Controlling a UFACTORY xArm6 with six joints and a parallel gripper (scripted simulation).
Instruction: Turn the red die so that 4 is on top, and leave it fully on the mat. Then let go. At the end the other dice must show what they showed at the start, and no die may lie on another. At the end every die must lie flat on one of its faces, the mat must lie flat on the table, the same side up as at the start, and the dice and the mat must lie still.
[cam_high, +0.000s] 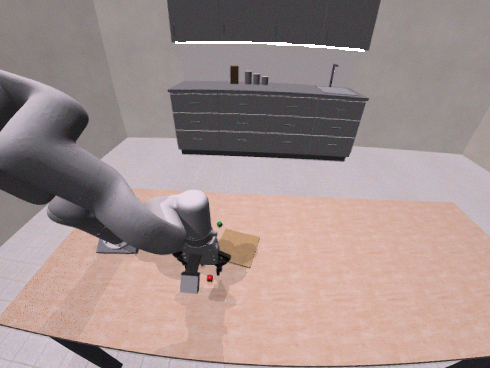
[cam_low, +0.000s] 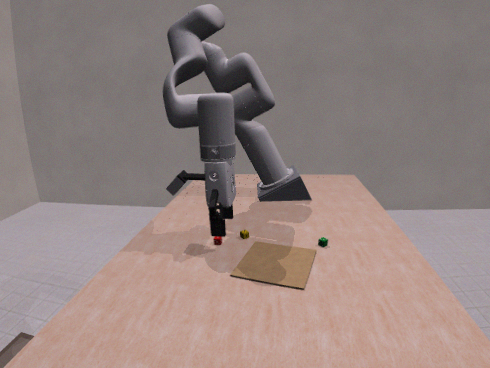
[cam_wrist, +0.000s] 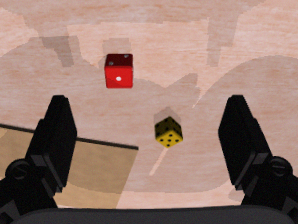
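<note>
The red die lies 2 cm ahead of my hand, 1 cm to the right of it and 4 cm below it. From my hand the other things lie so: green die 23 cm to the left, 4 cm below; yellow die 2 cm behind, 5 cm to the left, 4 cm below; mat 8 cm ahead, 13 cm to the left, 4 cm below.
</note>
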